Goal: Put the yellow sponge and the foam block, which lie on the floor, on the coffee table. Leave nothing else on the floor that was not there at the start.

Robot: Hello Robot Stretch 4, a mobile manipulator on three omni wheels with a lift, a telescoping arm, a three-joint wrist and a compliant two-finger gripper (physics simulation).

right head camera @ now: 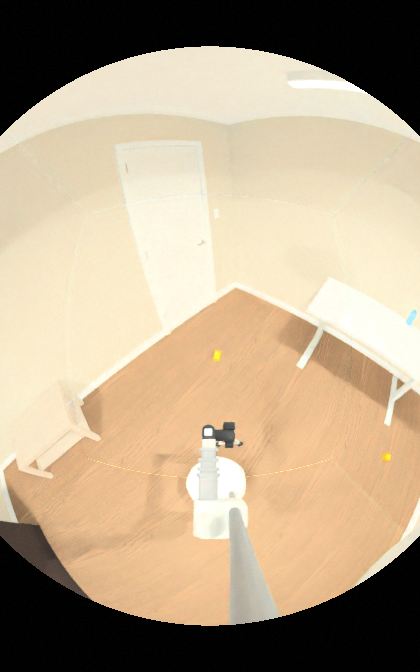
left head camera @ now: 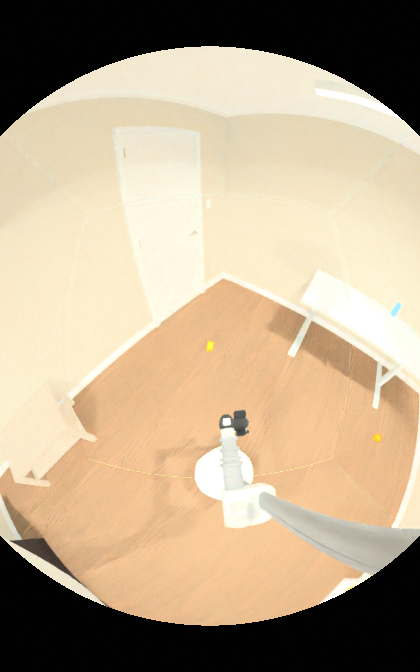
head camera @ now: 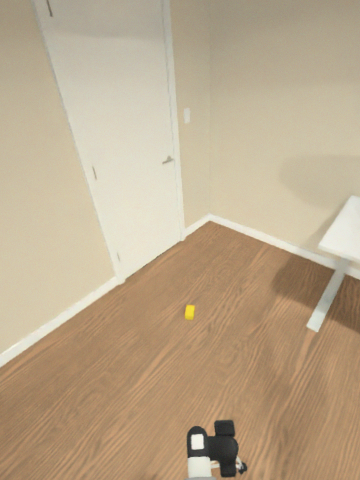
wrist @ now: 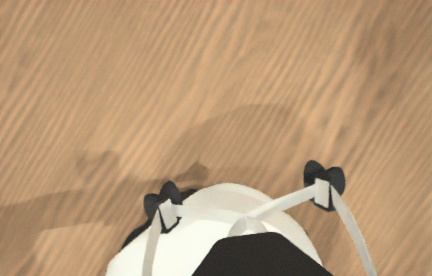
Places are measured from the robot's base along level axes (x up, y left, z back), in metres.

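Pixels of known places: gripper, fingertip midpoint: (wrist: 241, 187).
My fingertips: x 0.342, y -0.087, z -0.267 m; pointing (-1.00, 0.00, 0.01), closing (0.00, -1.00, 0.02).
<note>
Behind a point stands the place of what it marks.
A small bright yellow block (head camera: 189, 312) @(x 0.018, y -0.005, z -1.211 m) (left head camera: 210, 346) (right head camera: 217, 355) lies on the floor in front of the door. A smaller orange-yellow block (left head camera: 377, 438) (right head camera: 386, 457) lies on the floor at the right, near the white table's legs. I cannot tell for sure which is the sponge and which the foam block. A low pale wooden table (left head camera: 35, 427) (right head camera: 45, 425) at the left looks like the coffee table. My gripper (right head camera: 230, 444) (wrist: 241, 187) @(x 0.342, y -0.087, z -0.267 m) is open and empty, pointing down above the floor beside my base, apart from both blocks. Its fingers are mostly hidden in the left head view.
A white table (head camera: 345, 230) @(x 0.692, y -0.963, z -1.211 m) (left head camera: 340, 312) (right head camera: 350, 322) with a blue bottle (left head camera: 396, 309) (right head camera: 411, 317) stands by the right wall. A white door (head camera: 115, 125) @(x 1.247, y 0.402, z -1.817 m) is ahead. A dark cabinet (left head camera: 47, 555) (right head camera: 25, 545) is at the lower left. My round white base (wrist: 160, 250) @(x 0.185, y 0.056, z -0.150 m) is under the arm.
</note>
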